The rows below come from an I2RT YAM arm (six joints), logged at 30 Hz.
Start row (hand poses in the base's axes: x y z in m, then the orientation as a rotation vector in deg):
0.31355, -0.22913, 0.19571, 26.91, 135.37, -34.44
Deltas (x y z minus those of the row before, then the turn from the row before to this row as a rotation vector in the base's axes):
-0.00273, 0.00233, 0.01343, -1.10, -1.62, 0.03
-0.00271, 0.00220, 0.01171, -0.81, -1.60, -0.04
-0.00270, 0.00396, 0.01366, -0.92, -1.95, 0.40
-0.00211, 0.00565, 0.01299, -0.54, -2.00, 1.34
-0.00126, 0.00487, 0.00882, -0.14, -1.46, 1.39
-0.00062, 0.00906, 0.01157, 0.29, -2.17, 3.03
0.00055, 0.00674, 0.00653, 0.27, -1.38, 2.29
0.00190, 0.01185, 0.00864, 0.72, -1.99, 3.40
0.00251, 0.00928, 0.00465, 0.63, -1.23, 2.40
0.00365, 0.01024, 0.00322, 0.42, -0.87, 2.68
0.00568, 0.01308, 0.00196, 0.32, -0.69, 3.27
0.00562, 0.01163, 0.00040, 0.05, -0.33, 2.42
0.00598, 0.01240, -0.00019, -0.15, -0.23, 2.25
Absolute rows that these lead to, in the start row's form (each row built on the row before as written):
0.31082, -0.22680, 0.20914, 26.70, 133.40, -35.09
0.30811, -0.22460, 0.22085, 26.70, 131.55, -35.44
0.30541, -0.22064, 0.23451, 26.20, 129.37, -35.56
0.30330, -0.21499, 0.24750, 24.82, 127.39, -34.76
0.30204, -0.21012, 0.25632, 23.49, 126.07, -33.68
0.30142, -0.20106, 0.26789, 20.72, 124.34, -31.04
0.30197, -0.19432, 0.27442, 18.62, 123.25, -29.08
0.30387, -0.18247, 0.28306, 15.71, 121.72, -25.88
0.30638, -0.17319, 0.28771, 13.71, 120.79, -23.55
0.31003, -0.16295, 0.29093, 11.25, 120.13, -21.36
0.31571, -0.14987, 0.29289, 8.10, 119.57, -18.95
0.32133, -0.13824, 0.29329, 5.64, 119.25, -17.39
0.32731, -0.12584, 0.29310, 3.24, 118.96, -16.15

